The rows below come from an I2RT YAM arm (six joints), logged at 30 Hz.
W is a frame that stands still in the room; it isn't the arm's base.
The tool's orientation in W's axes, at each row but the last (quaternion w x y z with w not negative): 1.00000 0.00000 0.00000 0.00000; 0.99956 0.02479 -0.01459 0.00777; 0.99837 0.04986 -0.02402 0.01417; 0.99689 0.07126 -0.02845 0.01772; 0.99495 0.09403 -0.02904 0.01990
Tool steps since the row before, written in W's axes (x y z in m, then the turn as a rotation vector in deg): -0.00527 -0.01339 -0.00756 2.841 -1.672 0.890; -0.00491 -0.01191 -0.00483 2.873 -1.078 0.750; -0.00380 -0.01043 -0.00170 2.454 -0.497 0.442; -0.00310 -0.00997 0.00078 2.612 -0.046 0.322; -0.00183 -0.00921 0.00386 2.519 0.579 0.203
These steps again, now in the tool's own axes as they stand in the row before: -0.00527 -0.01339 -0.00756 2.841 -1.672 0.890; -0.00523 -0.01205 -0.00409 2.878 -1.086 0.720; -0.00415 -0.01043 -0.00047 2.459 -0.526 0.375; -0.00336 -0.00963 0.00237 2.624 -0.103 0.183; -0.00190 -0.00824 0.00562 2.545 0.493 -0.046
